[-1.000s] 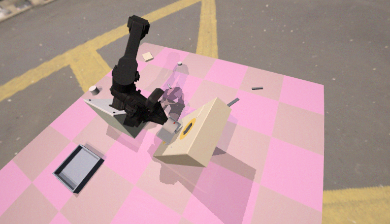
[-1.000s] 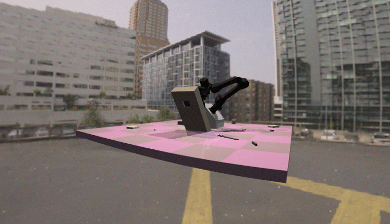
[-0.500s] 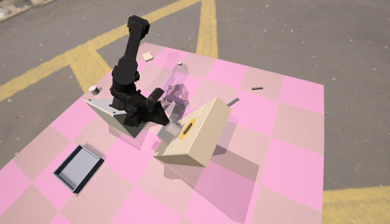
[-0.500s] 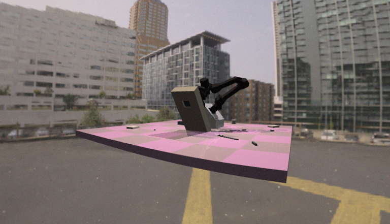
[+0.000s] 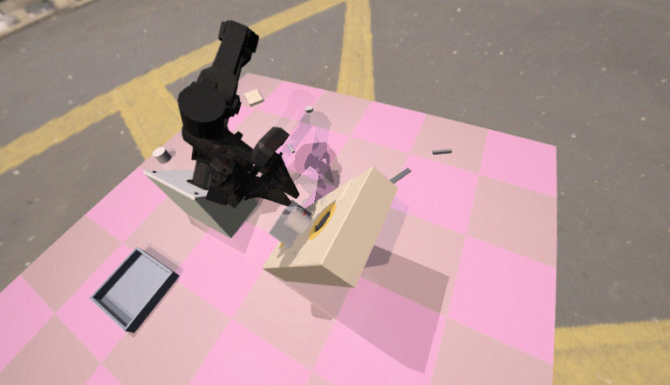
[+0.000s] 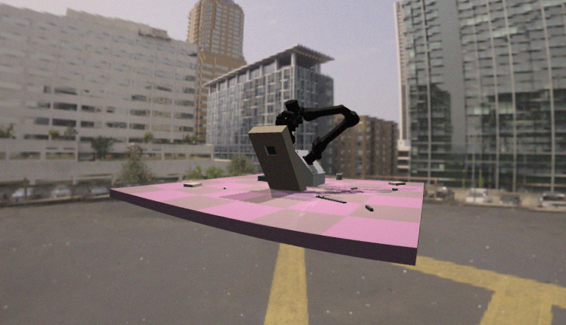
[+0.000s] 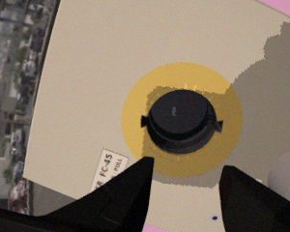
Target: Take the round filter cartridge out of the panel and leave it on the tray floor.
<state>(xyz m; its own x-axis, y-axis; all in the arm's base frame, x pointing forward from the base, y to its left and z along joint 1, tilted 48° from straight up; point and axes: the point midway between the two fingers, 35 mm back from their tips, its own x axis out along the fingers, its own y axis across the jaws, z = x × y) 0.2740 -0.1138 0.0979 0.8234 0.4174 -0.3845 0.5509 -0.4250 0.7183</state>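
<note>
Right now my gripper tip is 100 mm above the round filter cartridge, 20 mm past it and 10 mm to the right of it. From my gripper tip the other things lie so: grey tray: 380 mm behind, 280 mm to the right, 260 mm below; then beige service panel: 120 mm below, 20 mm ahead.
</note>
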